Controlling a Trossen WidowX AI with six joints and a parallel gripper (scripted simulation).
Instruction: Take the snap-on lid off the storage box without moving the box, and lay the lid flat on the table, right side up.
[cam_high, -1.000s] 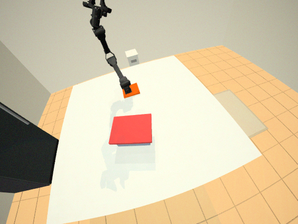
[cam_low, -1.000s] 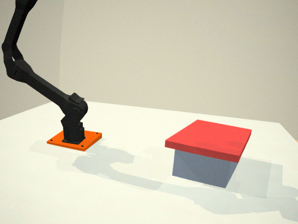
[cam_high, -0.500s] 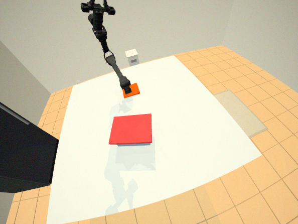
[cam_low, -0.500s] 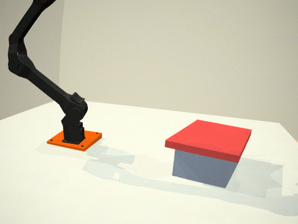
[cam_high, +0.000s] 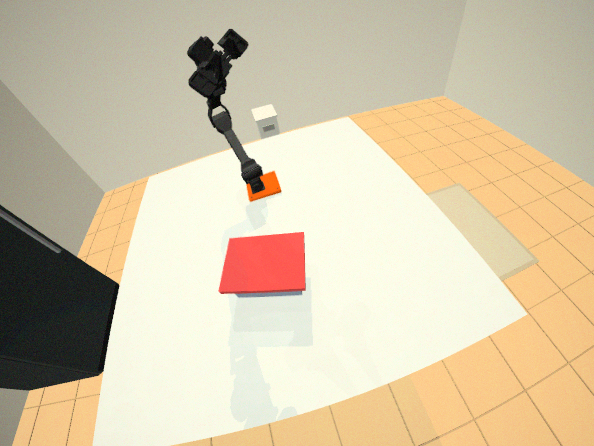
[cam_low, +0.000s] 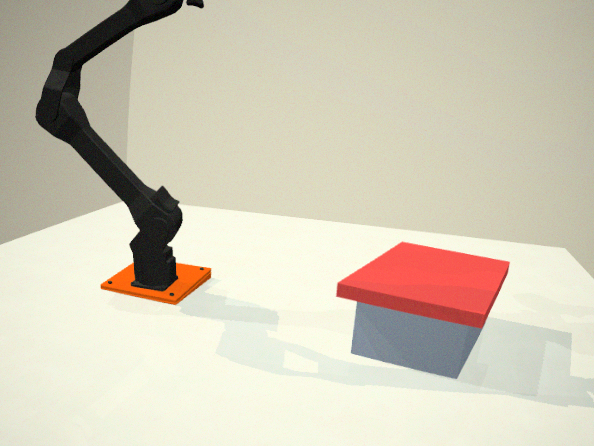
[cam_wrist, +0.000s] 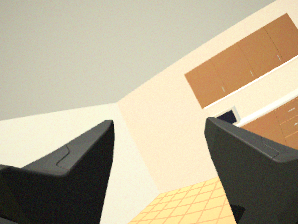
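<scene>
The red lid is 51 cm below my gripper tip, 23 cm ahead of it and 9 cm to the right of it. Round my gripper tip: storage box 55 cm below, 23 cm ahead, 9 cm to the right.
</scene>
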